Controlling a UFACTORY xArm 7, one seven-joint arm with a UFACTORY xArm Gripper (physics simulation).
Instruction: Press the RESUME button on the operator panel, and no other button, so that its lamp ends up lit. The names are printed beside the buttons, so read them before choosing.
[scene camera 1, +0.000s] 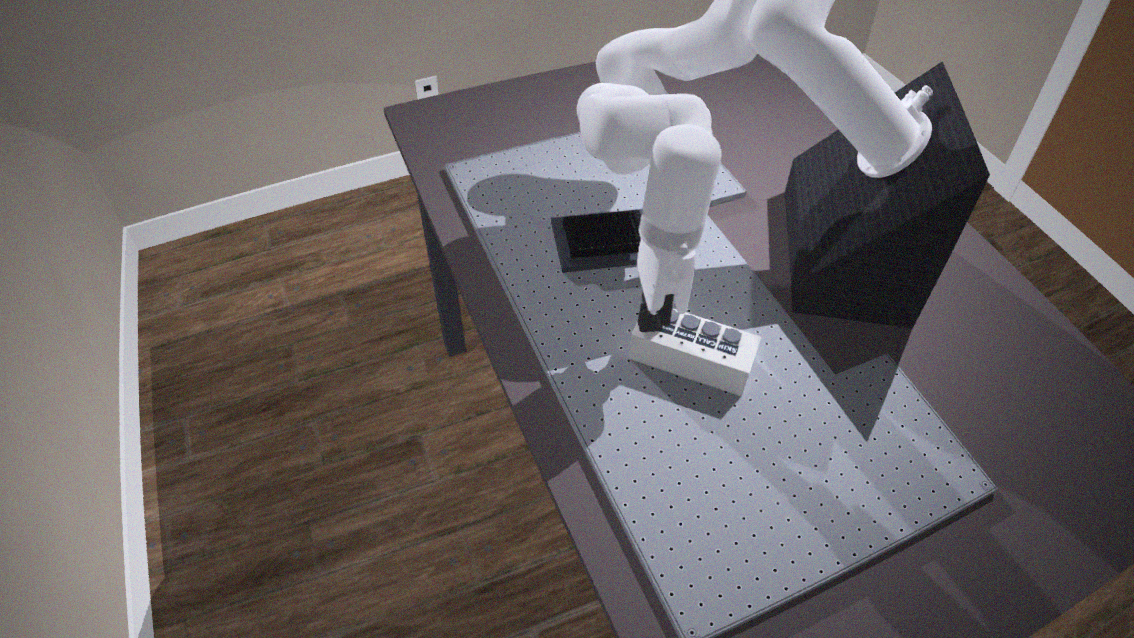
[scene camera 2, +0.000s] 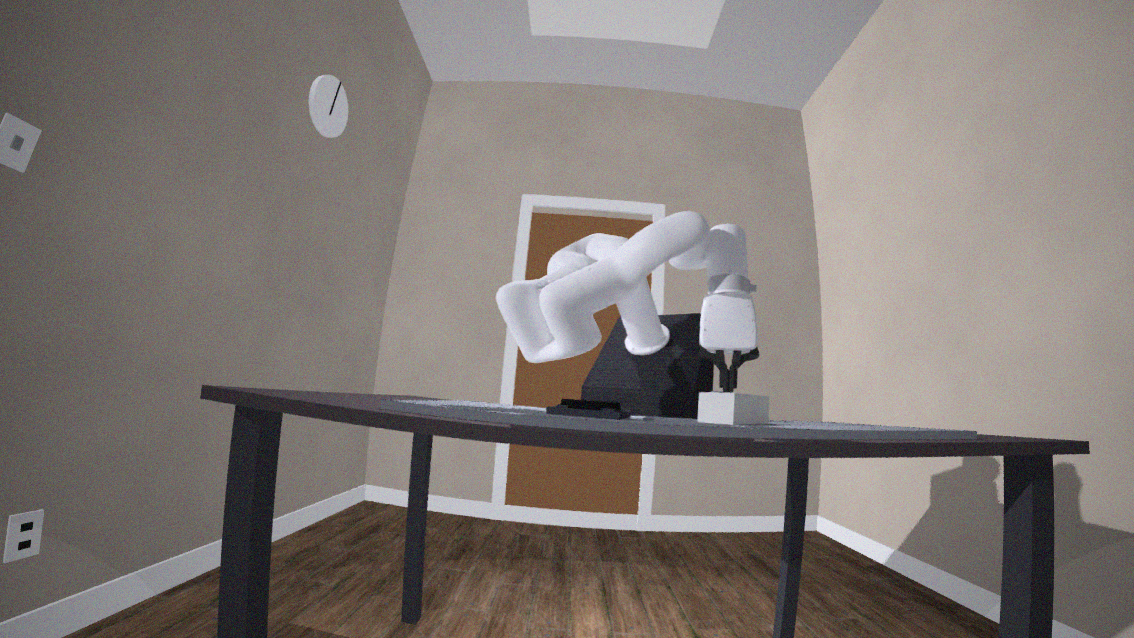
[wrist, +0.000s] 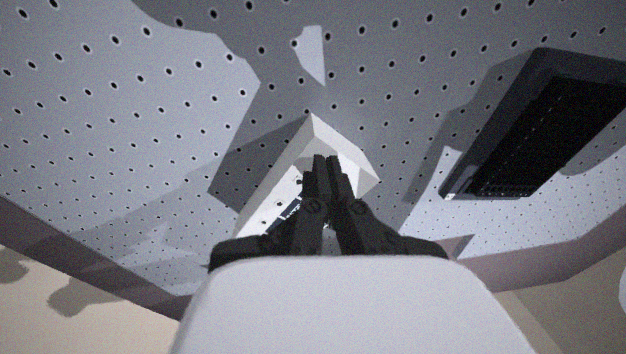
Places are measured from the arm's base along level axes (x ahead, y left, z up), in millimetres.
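Pixels of known places: gripper, fingertip midpoint: (scene camera 1: 649, 327) (scene camera 2: 727, 392) (wrist: 322, 170); arm's base at its link origin: (scene camera 1: 895, 145) (scene camera 2: 647, 340).
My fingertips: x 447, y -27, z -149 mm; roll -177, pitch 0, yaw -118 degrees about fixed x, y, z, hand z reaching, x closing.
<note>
Ahead of a thing's pixels: the offset from my fingertips to its top centre. Level surfaces: height alone.
The operator panel {dx -44, dy +48, dz +2 mm} (scene camera 1: 689, 361) (scene camera 2: 716, 408) (wrist: 270, 187) is a white box with a row of grey buttons, dark name labels and small lamps. In scene camera 1, SKIP and CALL are readable at the right end; the RESUME button {dx -36, dy +0, dz +2 mm} (scene camera 1: 674, 315) is partly hidden behind the fingers at the other end, its label mostly covered. The RESUME lamp {dx -3, dy +21, dz +0 mm} (scene camera 1: 660, 335) (wrist: 299, 180) looks dark. My gripper (scene camera 1: 651, 325) (scene camera 2: 727, 388) (wrist: 322, 170) is shut and empty, pointing down with its tips at the panel's top around the RESUME end. Whether they touch the button or the surface beside it is hidden.
A black tray {dx -92, dy -215, dz -28 mm} (scene camera 1: 598, 235) (scene camera 2: 588, 409) (wrist: 545, 135) lies on the perforated grey board {dz -54 mm} (scene camera 1: 713, 491) (wrist: 165, 130), off the RESUME end of the panel. A large dark block (scene camera 1: 872, 238) (scene camera 2: 634, 372) stands beside the board under the arm's base.
</note>
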